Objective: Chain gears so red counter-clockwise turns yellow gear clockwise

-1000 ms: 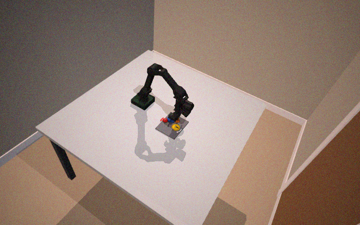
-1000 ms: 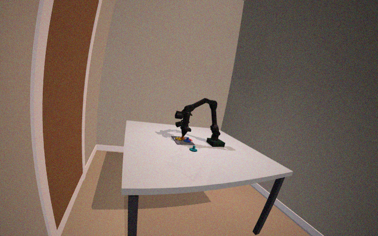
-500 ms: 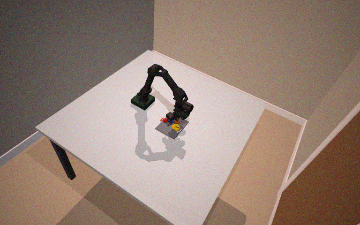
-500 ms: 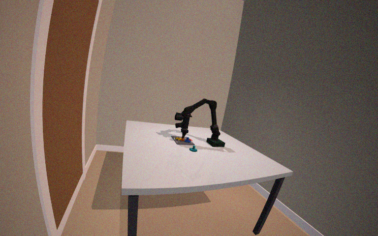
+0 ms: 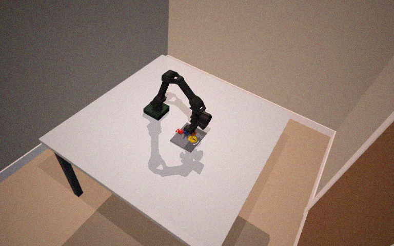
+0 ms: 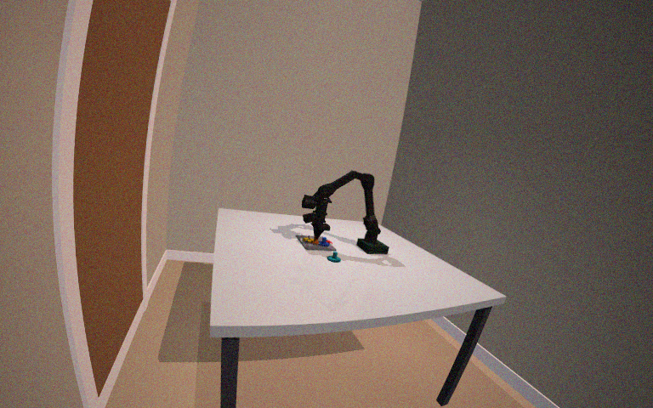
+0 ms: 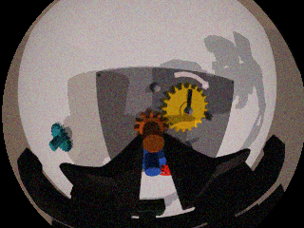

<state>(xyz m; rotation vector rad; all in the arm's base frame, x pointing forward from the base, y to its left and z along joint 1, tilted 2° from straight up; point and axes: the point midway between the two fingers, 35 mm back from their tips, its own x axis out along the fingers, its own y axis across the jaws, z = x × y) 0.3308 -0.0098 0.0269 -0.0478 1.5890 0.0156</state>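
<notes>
Right now my gripper tip is 10 mm above the orange gear. Round my gripper tip: red gear: 80 mm behind, 40 mm to the right, 30 mm below; blue gear: 50 mm behind, 20 mm below; yellow gear: 20 mm ahead, 40 mm to the right, 30 mm below.
</notes>
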